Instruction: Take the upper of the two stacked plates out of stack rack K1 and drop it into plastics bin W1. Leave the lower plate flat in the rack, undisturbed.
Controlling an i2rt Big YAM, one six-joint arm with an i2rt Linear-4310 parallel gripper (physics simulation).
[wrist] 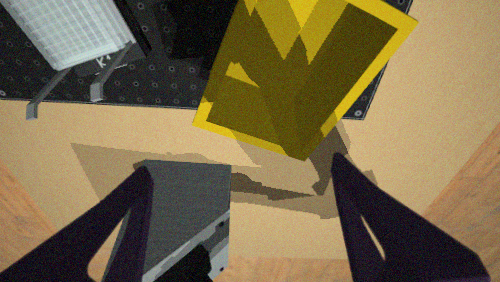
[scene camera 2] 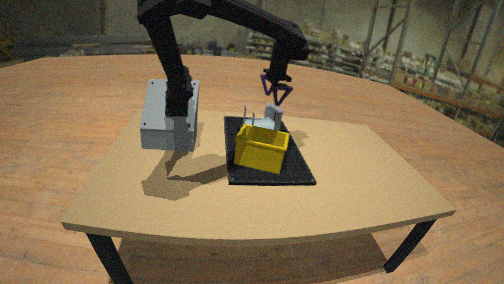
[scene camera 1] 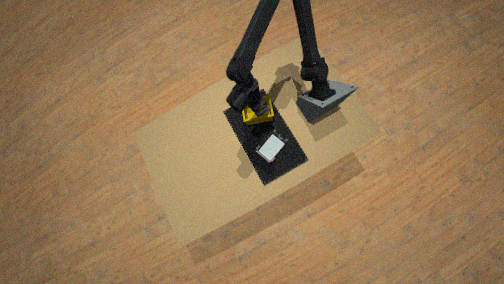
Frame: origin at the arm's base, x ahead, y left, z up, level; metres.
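Seen in the pictures: gripper, between the fingertips: (wrist: 239, 167) (scene camera 2: 272, 100) (scene camera 1: 255, 107); arm's base, origin of its link: (wrist: 172, 280) (scene camera 2: 177, 101) (scene camera 1: 321, 94).
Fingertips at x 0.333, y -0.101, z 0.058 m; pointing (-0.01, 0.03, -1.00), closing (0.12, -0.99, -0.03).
Observation:
Pixels of each thing's top centre, then the offset from my fingertips to it. Level surfaces: height alone.
- stack rack K1, centre of its top: (wrist: 2, 43) (scene camera 2: 262, 107) (scene camera 1: 272, 144) 0.019 m ahead, 0.185 m left, 0.097 m down
- yellow bin W1, centre of its top: (wrist: 290, 80) (scene camera 2: 263, 135) (scene camera 1: 256, 108) 0.019 m back, 0.038 m right, 0.117 m down
- tan table, height of its surface: 0.230 m down
The stacked plates (scene camera 1: 271, 148) (scene camera 2: 261, 122) (wrist: 75, 30) lie flat as one pale block in stack rack K1 (scene camera 2: 274, 116) (wrist: 97, 91); I cannot make out the seam between upper and lower plate. The rack's grey prongs stand around them, with the K1 label beside them in the wrist view. The yellow bin W1 (scene camera 1: 259, 120) (scene camera 2: 260, 159) (wrist: 372, 75) stands upright beside the rack. My gripper (scene camera 2: 273, 97) (wrist: 239, 167) is open and empty, above the height of rack and bin. In scene camera 1 the arm's wrist partly covers the bin and hides the fingertips.
Rack and bin stand on a black perforated board (scene camera 1: 284, 162) (scene camera 2: 300, 172) (wrist: 172, 95) on the tan table (scene camera 1: 185, 165) (scene camera 2: 360, 185) (wrist: 440, 75). The grey arm base (scene camera 1: 312, 109) (scene camera 2: 167, 137) (wrist: 190, 195) stands to one side. Arm shadows fall on the table and in the bin.

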